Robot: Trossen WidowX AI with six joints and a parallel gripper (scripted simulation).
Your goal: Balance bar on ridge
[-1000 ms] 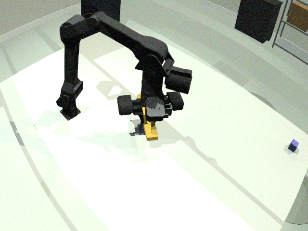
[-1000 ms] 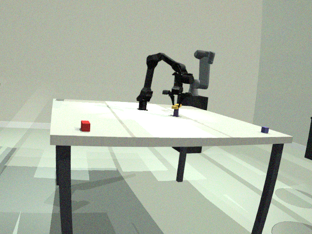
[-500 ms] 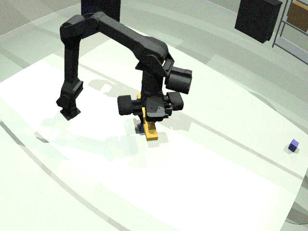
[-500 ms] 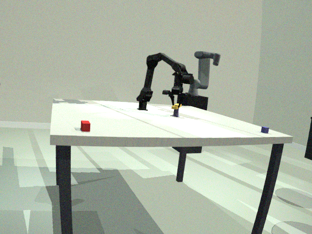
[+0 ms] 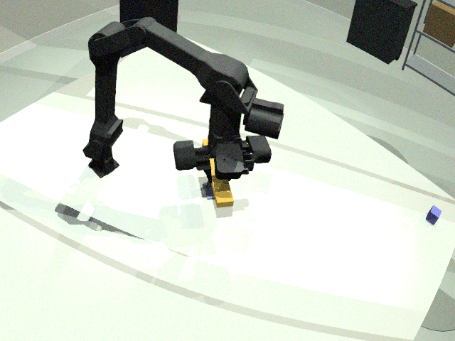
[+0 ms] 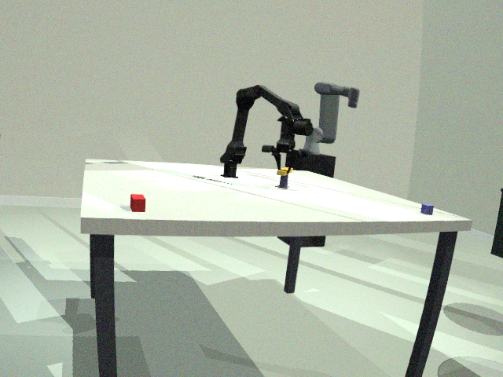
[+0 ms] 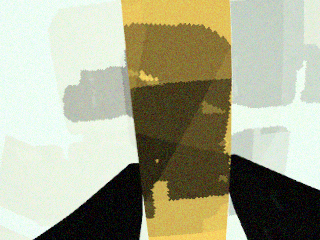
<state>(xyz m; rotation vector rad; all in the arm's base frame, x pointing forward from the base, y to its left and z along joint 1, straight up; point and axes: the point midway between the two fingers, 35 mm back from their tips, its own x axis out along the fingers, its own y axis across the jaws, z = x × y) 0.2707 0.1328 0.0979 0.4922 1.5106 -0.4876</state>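
My gripper tip is 2 cm past the yellow bar and 2 cm to the right of it. Round my gripper tip: red cube: 47 cm ahead, 63 cm to the right, 5 cm below; small blue cube: 47 cm ahead, 37 cm to the left, 5 cm below.
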